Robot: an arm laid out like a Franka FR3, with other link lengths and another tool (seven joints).
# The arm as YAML. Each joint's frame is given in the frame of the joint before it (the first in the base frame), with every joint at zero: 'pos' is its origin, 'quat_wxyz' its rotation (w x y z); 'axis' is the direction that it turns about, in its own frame. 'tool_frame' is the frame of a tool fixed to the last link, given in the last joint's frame.
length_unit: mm
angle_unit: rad
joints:
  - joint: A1
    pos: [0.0, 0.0, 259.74]
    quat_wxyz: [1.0, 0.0, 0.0, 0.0]
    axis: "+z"
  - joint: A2
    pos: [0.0, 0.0, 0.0]
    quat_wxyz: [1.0, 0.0, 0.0, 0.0]
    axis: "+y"
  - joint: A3
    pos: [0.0, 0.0, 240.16]
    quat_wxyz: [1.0, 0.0, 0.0, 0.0]
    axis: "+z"
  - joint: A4
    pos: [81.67, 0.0, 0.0]
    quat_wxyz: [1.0, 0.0, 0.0, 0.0]
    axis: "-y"
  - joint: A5
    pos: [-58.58, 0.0, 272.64]
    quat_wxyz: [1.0, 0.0, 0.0, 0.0]
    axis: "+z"
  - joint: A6
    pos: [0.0, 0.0, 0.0]
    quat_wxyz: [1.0, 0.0, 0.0, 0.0]
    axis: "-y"
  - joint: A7
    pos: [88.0, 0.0, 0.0]
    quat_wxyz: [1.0, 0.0, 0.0, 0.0]
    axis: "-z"
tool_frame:
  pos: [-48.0, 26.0, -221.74]
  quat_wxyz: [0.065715, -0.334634, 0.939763, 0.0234]
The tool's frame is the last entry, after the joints.
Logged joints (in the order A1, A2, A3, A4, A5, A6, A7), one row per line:
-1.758, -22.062, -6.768, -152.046, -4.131, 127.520, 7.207
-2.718, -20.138, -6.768, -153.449, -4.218, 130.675, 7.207
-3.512, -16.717, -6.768, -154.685, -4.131, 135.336, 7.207
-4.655, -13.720, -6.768, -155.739, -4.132, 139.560, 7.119
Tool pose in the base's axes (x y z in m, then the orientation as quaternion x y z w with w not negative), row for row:
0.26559, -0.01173, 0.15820, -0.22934, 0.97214, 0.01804, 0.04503
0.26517, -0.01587, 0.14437, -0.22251, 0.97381, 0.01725, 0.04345
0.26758, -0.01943, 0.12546, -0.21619, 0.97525, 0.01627, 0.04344
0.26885, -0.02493, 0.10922, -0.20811, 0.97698, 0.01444, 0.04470
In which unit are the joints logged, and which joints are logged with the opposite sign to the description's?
The joints are logged in degrees. Opposite sign: none.
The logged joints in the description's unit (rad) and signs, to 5 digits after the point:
-0.03068, -0.38505, -0.11812, -2.65370, -0.07210, 2.22564, 0.12579
-0.04744, -0.35147, -0.11812, -2.67819, -0.07362, 2.28071, 0.12579
-0.06130, -0.29177, -0.11812, -2.69976, -0.07210, 2.36206, 0.12579
-0.08125, -0.23946, -0.11812, -2.71816, -0.07212, 2.43578, 0.12425

